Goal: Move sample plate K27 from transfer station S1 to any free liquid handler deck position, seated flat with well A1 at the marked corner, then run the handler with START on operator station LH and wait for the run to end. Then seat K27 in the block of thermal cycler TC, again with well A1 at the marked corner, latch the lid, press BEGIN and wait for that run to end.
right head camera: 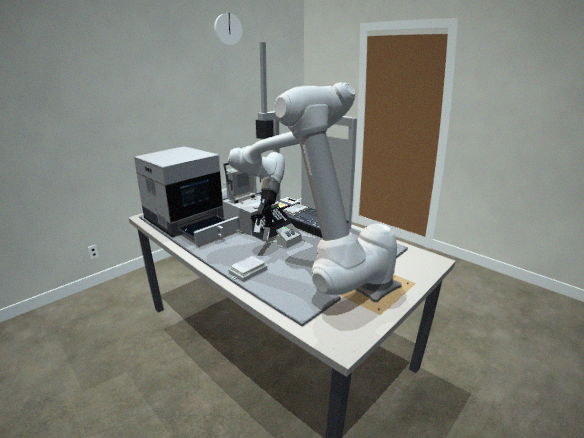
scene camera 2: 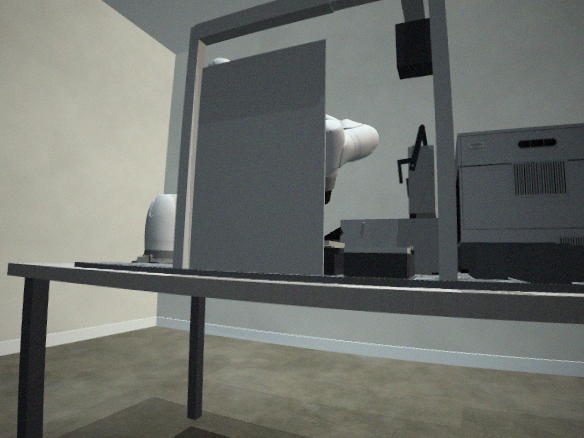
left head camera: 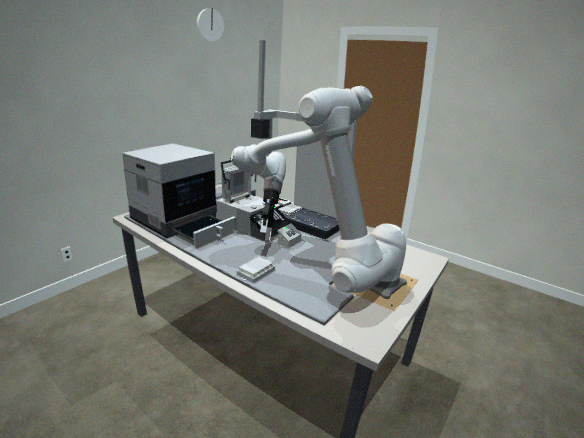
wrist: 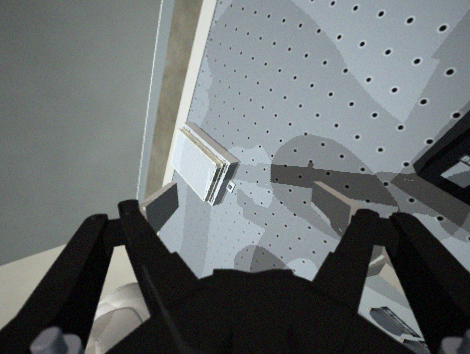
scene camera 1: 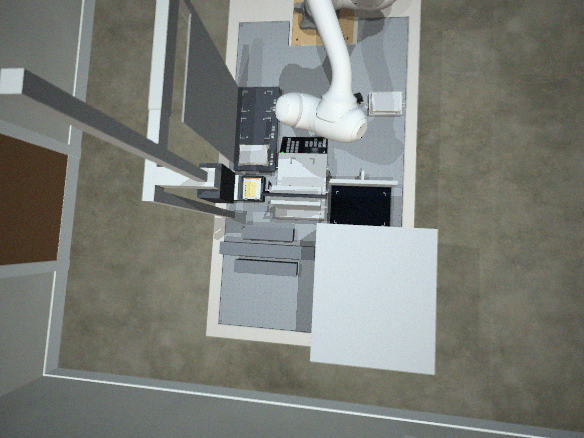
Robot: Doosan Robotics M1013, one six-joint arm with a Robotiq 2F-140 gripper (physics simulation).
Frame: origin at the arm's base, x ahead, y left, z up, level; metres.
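Seen in the pictures: gripper, fingertip midpoint: point(right head camera: 261, 236) point(left head camera: 265, 236) point(wrist: 244, 194); arm's base, origin of the base link: point(right head camera: 373, 285) point(left head camera: 380, 282).
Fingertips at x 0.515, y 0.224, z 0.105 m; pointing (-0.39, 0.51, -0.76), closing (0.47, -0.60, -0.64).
Offsets run from my fingertips to a thing's top centre. "pt": to the spot under its first point. Level surfaces: height alone.
A pale plate, apparently K27 {0.101 m back, 0.141 m left, 0.055 m down} point(left head camera: 257, 264) point(right head camera: 248, 265) point(scene camera 1: 386, 101) point(wrist: 195, 164), sits on transfer station S1 {0.100 m back, 0.141 m left, 0.068 m down} point(wrist: 231, 172) near the long table edge. My gripper point(left head camera: 266, 231) point(right head camera: 262, 230) point(wrist: 244, 194) is open and empty. It is tilted, low over the mat and apart from the plate, near operator station LH {0.016 m ahead, 0.177 m right, 0.013 m down} point(left head camera: 289, 236) point(right head camera: 288, 237). The arm hides that station in scene camera 1. The dark liquid handler deck {0.039 m down} point(left head camera: 316, 223) point(scene camera 1: 258, 107) carries another light plate {0.232 m ahead, 0.393 m right, 0.022 m down} point(scene camera 1: 254, 154) at one end. Thermal cycler TC point(left head camera: 240, 214) point(scene camera 1: 302, 172) has its lid {0.418 m ahead, 0.139 m right, 0.204 m up} point(left head camera: 237, 182) raised. Well A1 of K27 cannot be made out.
A large boxy instrument point(left head camera: 169, 182) point(scene camera 1: 375, 297) stands beside the cycler with its drawer point(left head camera: 214, 231) point(scene camera 1: 362, 183) pulled out. A grey upright panel point(scene camera 1: 207, 80) point(scene camera 2: 257, 165) stands behind the deck. A post carries a black box {pt 0.414 m ahead, 0.307 m right, 0.430 m up} point(left head camera: 260, 128) point(scene camera 2: 414, 49). A small yellow-topped item {0.379 m ahead, 0.374 m right, 0.041 m down} point(scene camera 1: 252, 188) lies near the deck.
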